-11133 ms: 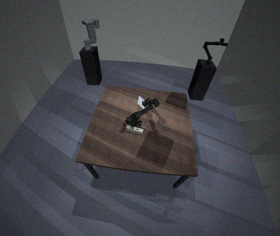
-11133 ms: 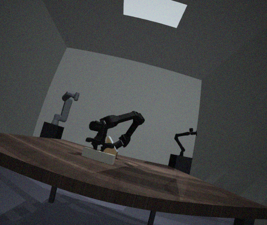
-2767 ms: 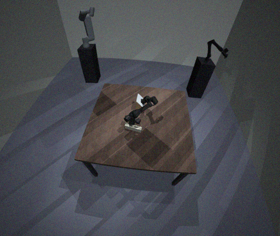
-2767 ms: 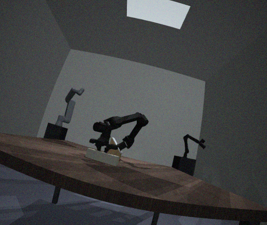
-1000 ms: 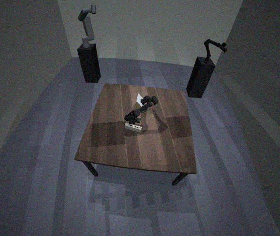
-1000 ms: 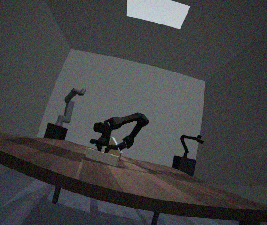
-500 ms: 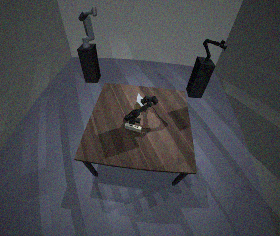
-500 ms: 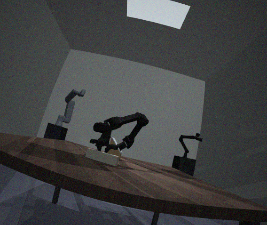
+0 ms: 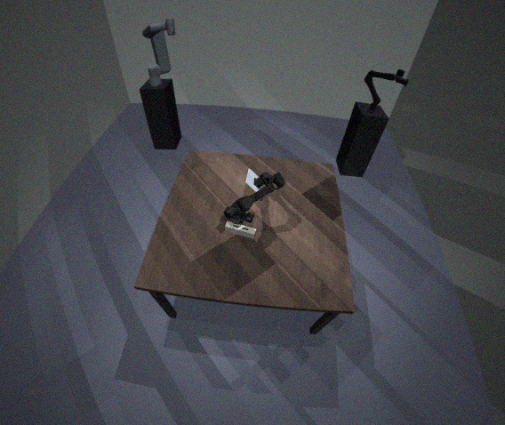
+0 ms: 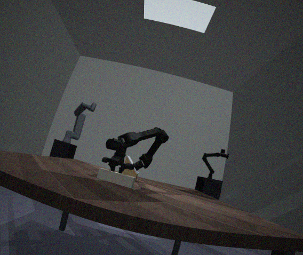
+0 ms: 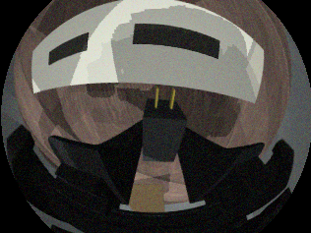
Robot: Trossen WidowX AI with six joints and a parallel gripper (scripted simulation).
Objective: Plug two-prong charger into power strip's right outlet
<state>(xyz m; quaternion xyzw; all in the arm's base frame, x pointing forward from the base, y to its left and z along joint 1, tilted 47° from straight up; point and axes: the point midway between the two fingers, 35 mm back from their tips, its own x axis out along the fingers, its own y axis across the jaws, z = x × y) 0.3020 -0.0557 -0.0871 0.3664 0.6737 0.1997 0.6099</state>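
Now: gripper tip 2 cm short of the dark two-prong charger and 1 cm below it.
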